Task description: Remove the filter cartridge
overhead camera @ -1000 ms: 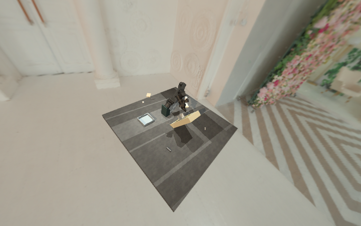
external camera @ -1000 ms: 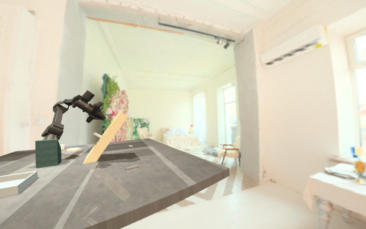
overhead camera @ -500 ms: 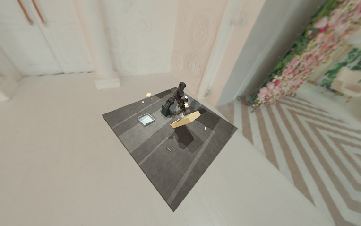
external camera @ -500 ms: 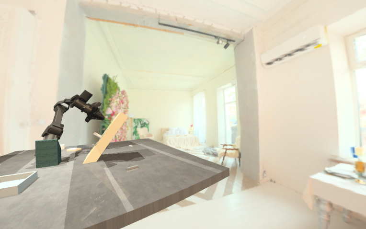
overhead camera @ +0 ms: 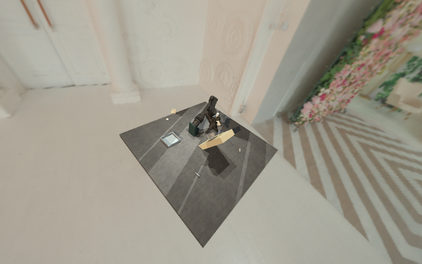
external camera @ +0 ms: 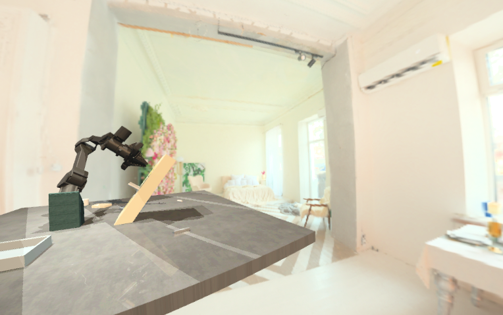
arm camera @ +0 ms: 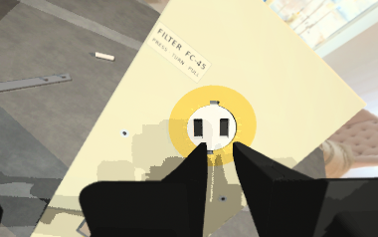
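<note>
My gripper tip is 40 mm short of the round filter cartridge and 30 mm above it. The rest, counted from my gripper tip: beige service panel (110 mm below); then tray (400 mm behind, 260 mm below, 250 mm to the right).
</note>
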